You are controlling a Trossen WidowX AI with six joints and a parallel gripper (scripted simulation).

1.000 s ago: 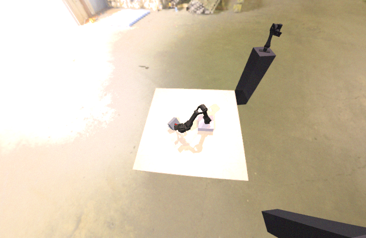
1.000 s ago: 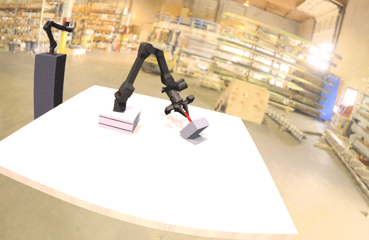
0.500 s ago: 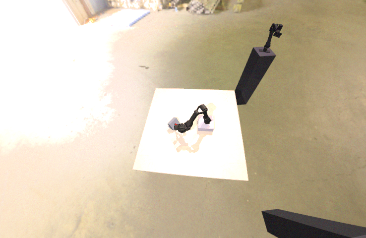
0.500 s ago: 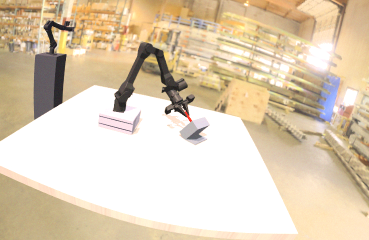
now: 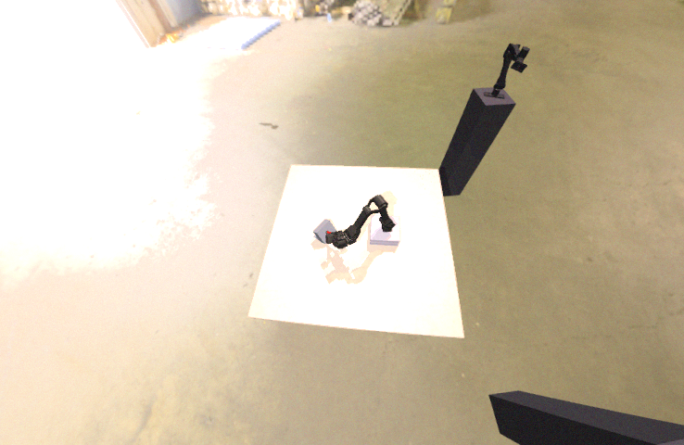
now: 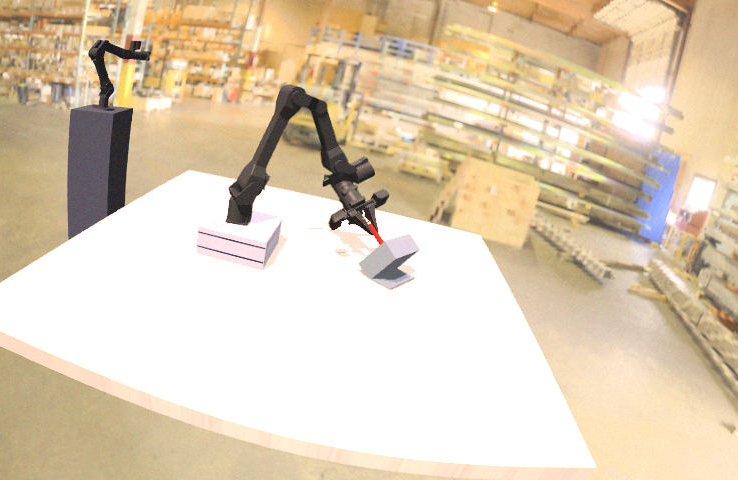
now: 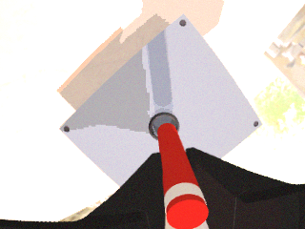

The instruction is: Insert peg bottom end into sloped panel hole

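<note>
My gripper tip is 50 mm short of the sloped grey panel, 40 mm to the left of it and 40 mm above it. The rest, counted from my gripper tip: round red peg (10 mm behind, 10 mm to the left, 10 mm above).
</note>
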